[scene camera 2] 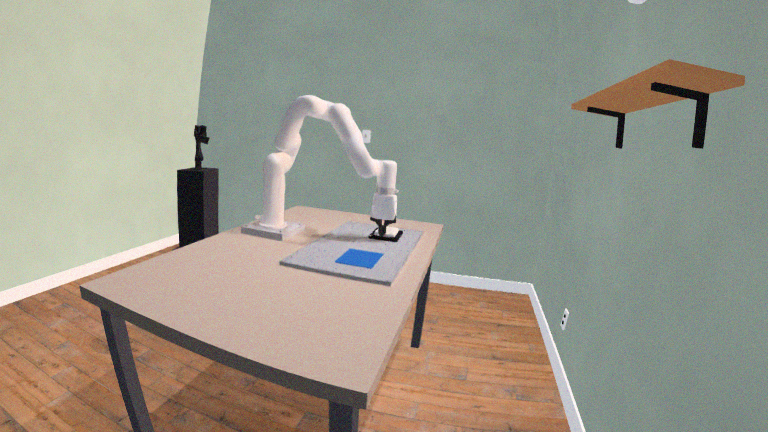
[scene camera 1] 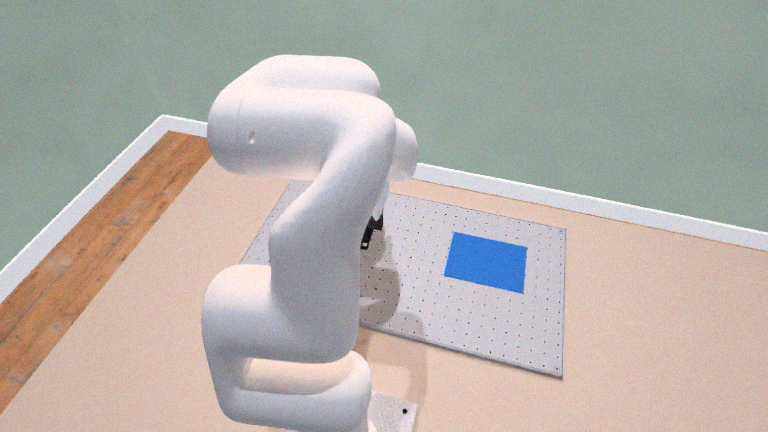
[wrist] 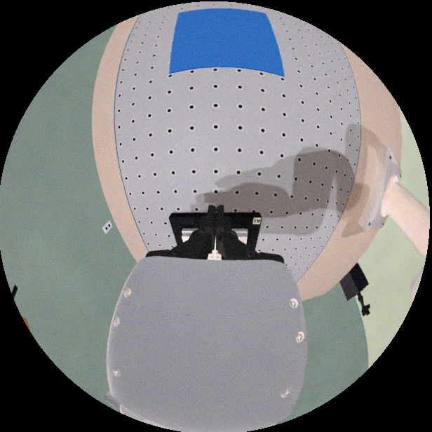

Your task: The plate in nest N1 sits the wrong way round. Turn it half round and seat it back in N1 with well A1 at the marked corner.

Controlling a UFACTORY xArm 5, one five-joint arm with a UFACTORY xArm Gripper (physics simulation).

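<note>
The black nest [scene camera 1: 367, 236] [scene camera 2: 374, 237] [wrist: 187, 217] lies on the perforated board, with a small pale A1 label [wrist: 257, 220] at one corner. The off-white plate [scene camera 2: 394, 232] is in the nest. In the wrist view it is mostly hidden by the gripper, so its own A1 well cannot be made out. My gripper [scene camera 2: 381, 234] [wrist: 216, 215] points down over the nest and plate. Its fingers are shut together with nothing between them. In scene camera 1 the arm hides most of the gripper and nest. Whether the fingertips touch the plate cannot be told.
A blue rectangle [scene camera 1: 486, 263] [scene camera 2: 359, 258] [wrist: 225, 42] lies on the same grey perforated board [scene camera 1: 537, 333] [scene camera 2: 316, 260] [wrist: 227, 117]. The arm's base [scene camera 2: 268, 231] stands on the table beside the board. A black pedestal [scene camera 2: 197, 204] and a wall shelf [scene camera 2: 665, 85] are off the table.
</note>
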